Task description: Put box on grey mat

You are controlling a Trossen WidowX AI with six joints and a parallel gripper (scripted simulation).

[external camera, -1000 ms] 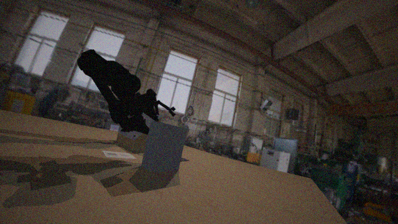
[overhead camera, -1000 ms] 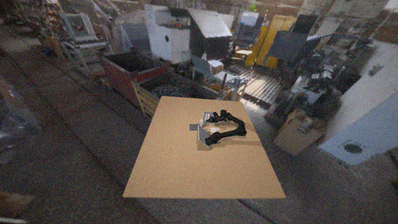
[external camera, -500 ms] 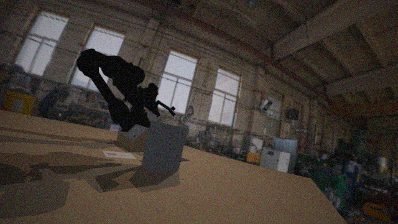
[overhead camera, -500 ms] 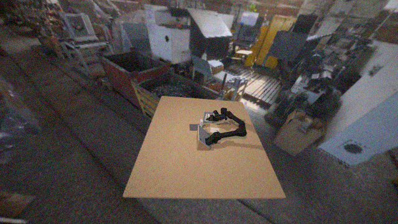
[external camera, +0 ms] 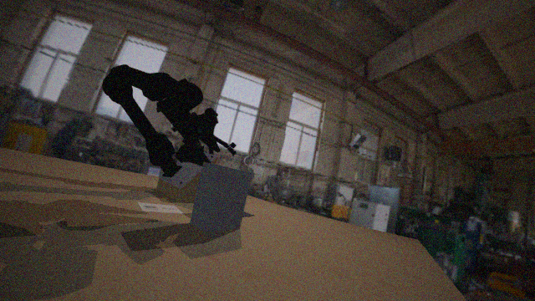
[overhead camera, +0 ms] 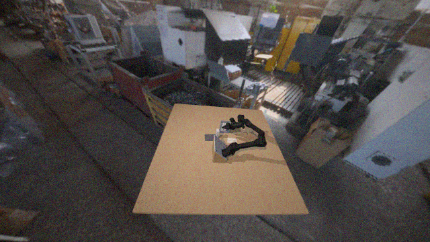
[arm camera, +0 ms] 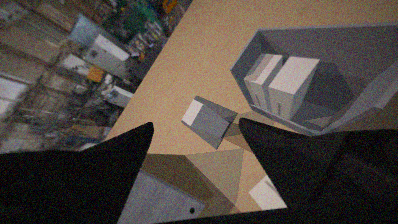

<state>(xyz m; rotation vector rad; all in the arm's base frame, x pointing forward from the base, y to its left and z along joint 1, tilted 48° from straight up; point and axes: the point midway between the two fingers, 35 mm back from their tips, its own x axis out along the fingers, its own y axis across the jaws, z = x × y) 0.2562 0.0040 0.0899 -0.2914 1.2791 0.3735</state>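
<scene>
Right now the grey mat is 160 mm below my gripper tip, 110 mm to the left of it and 10 mm ahead of it. The rest, counted from my gripper tip: paper: 160 mm below, 110 mm to the right, 50 mm behind.
</scene>
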